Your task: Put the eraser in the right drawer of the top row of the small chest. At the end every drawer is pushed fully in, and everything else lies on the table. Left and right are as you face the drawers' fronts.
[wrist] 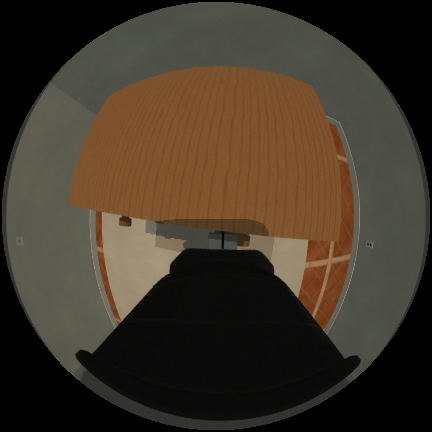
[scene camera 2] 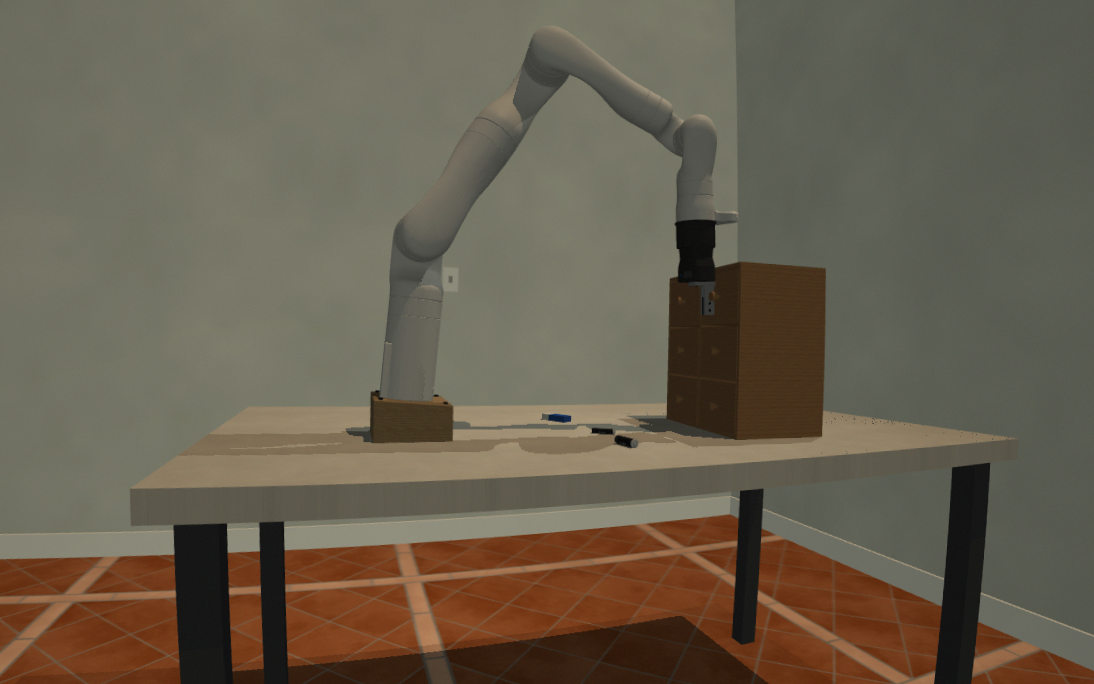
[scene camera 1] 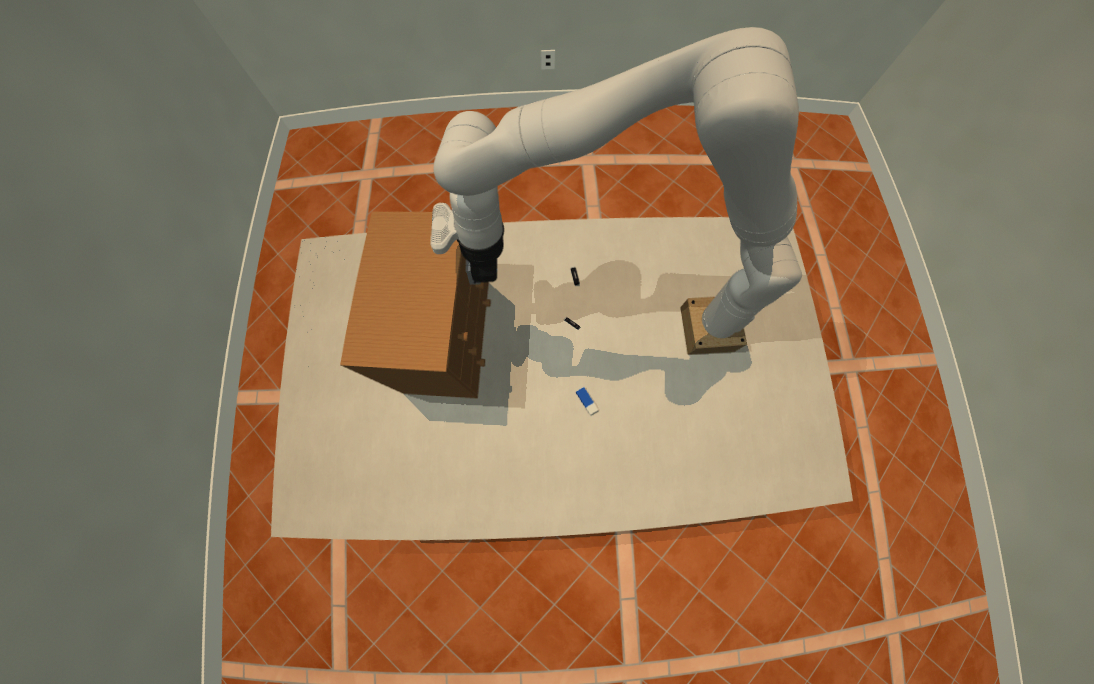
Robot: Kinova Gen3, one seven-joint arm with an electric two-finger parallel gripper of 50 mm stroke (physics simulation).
Labels:
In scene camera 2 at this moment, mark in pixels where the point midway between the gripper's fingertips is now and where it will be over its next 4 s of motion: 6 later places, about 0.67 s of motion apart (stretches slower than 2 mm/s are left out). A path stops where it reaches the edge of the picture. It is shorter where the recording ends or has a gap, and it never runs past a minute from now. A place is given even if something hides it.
The gripper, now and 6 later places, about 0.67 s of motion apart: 707,315; 709,315; 703,315; 696,315; 699,313; 708,314; 656,339

